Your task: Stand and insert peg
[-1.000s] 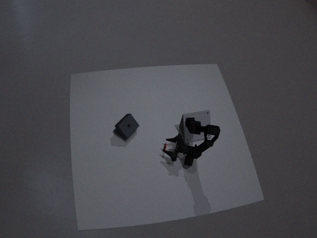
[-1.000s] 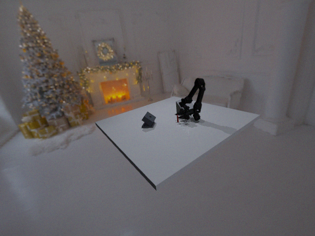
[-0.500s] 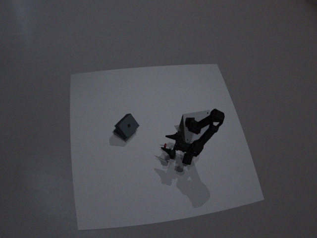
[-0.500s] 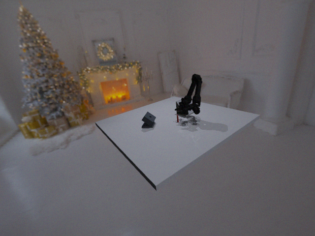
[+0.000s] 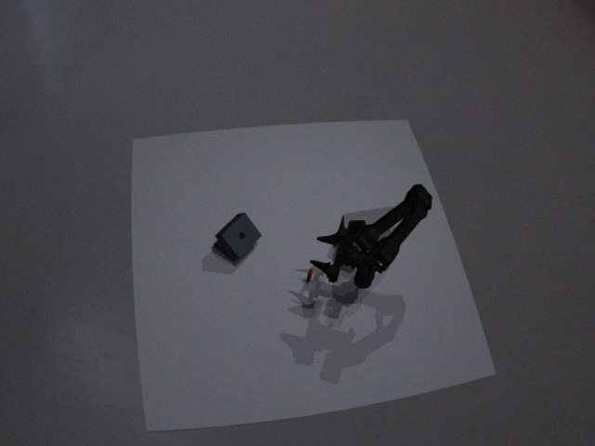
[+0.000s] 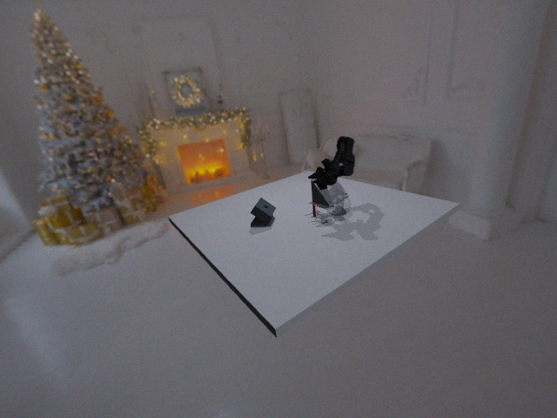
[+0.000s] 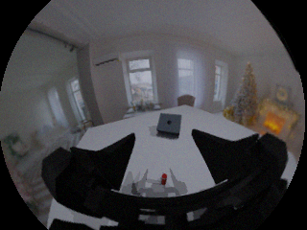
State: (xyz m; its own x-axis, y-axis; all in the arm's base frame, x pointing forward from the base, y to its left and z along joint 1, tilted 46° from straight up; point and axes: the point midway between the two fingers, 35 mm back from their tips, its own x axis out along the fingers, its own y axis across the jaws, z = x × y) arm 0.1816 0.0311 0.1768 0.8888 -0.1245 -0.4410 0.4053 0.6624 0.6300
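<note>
Now: the red peg 17 cm below my gripper tip and 1 cm behind it. From my gripper tip the other things lie so: dark sloped panel (23 cm ahead, 17 cm to the right, 15 cm below).
</note>
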